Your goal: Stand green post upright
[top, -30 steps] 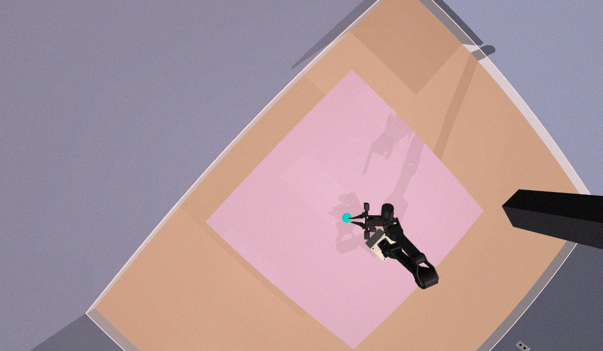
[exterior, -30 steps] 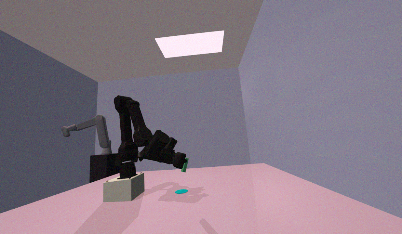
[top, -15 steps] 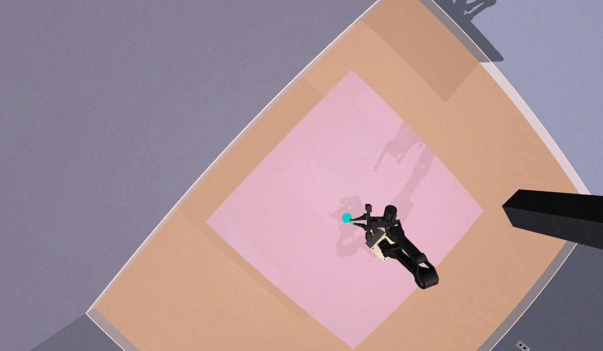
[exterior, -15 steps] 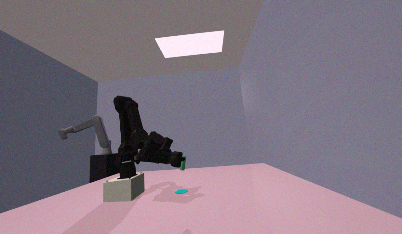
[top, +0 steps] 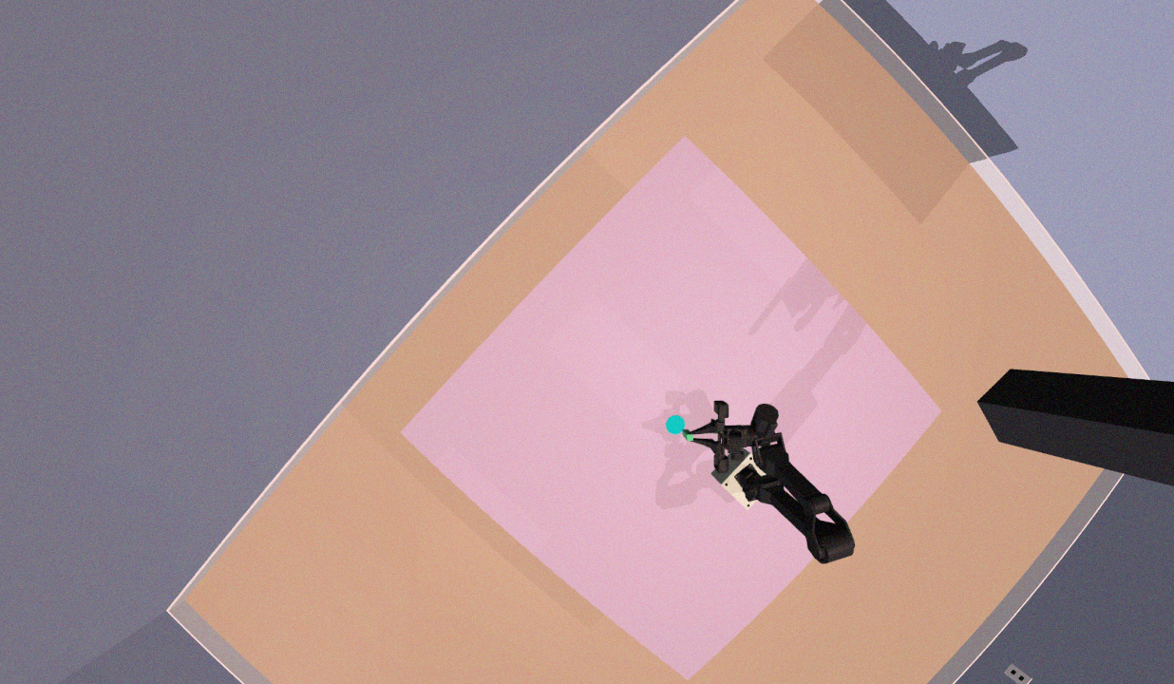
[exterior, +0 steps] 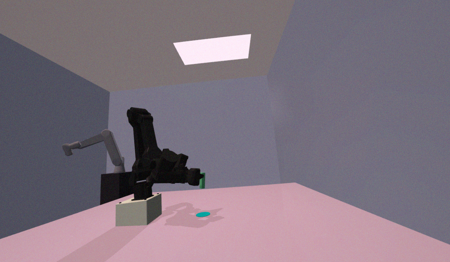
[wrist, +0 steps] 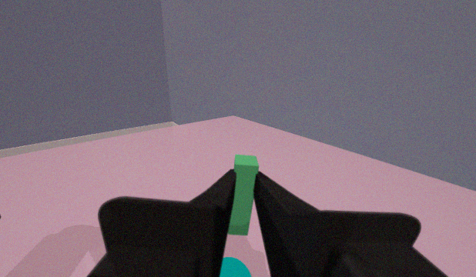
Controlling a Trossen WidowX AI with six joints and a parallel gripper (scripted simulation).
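Now: the cyan circle 10 mm behind my gripper tip and 160 mm below it. Also, from my gripper tip: green post: 20 mm below.
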